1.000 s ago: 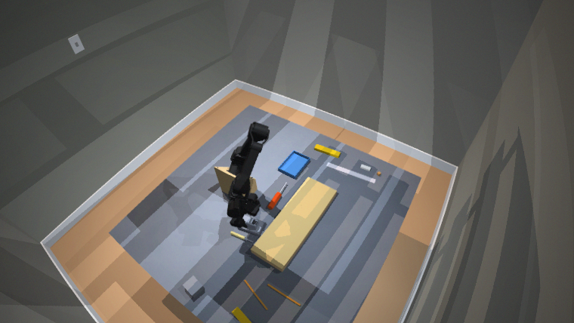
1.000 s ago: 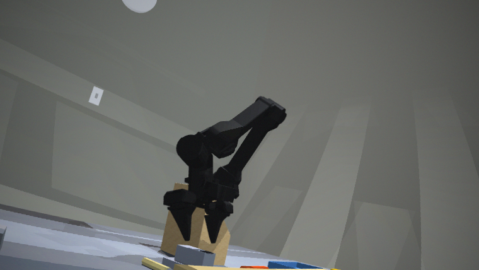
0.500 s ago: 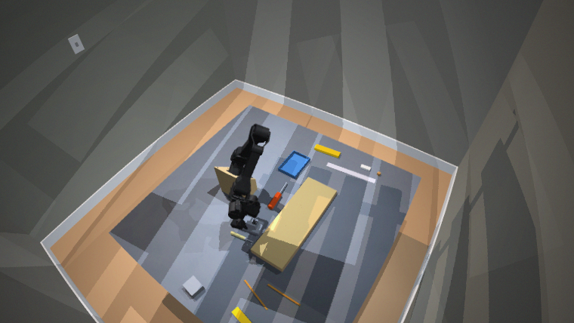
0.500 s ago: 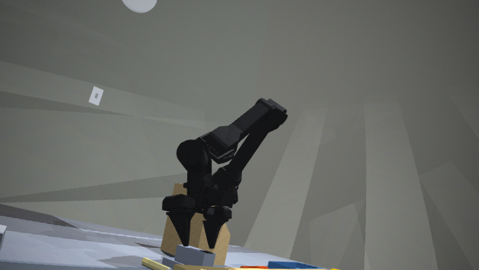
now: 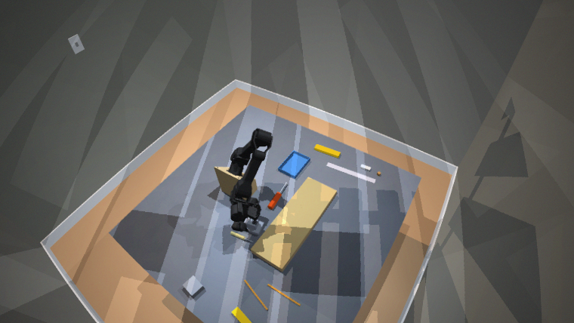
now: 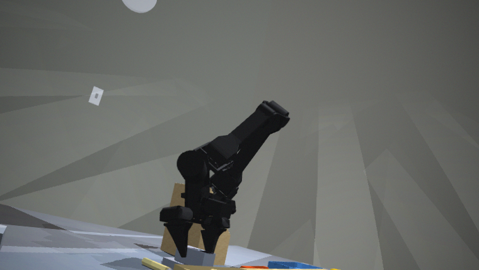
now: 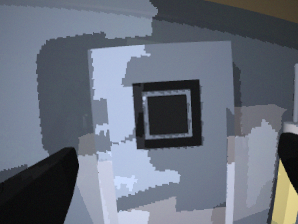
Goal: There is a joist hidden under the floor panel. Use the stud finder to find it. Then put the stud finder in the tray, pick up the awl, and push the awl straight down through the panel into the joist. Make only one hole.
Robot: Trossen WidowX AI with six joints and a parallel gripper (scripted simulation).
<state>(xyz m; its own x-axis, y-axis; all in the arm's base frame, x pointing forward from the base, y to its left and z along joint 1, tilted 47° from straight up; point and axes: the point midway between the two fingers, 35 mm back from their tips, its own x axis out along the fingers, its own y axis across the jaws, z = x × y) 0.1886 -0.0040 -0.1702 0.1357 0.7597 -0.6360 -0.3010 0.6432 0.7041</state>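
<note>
Right now the grey stud finder is 10 mm to the left of my gripper tip. From my gripper tip the other things lie so: awl: 10 mm ahead, 70 mm to the right, 30 mm below; grey block: 420 mm to the right, 20 mm below; blue tray: 80 mm behind, 460 mm to the left, 30 mm below.
</note>
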